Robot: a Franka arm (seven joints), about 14 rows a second.
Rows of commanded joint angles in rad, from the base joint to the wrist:
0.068 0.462 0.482 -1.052 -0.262 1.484 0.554
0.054 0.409 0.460 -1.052 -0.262 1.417 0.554
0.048 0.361 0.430 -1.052 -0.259 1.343 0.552
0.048 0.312 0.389 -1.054 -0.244 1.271 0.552
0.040 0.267 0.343 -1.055 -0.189 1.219 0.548
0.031 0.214 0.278 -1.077 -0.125 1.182 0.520
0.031 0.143 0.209 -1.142 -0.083 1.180 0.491
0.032 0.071 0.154 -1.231 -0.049 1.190 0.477
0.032 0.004 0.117 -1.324 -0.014 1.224 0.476
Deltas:
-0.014 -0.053 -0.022 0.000 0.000 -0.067 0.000
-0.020 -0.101 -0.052 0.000 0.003 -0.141 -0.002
-0.020 -0.150 -0.093 -0.002 0.018 -0.213 -0.002
-0.028 -0.195 -0.139 -0.003 0.073 -0.265 -0.006
-0.037 -0.248 -0.204 -0.025 0.137 -0.302 -0.034
-0.037 -0.319 -0.273 -0.090 0.179 -0.304 -0.063
-0.036 -0.391 -0.328 -0.179 0.213 -0.294 -0.077
-0.036 -0.458 -0.365 -0.272 0.248 -0.260 -0.078

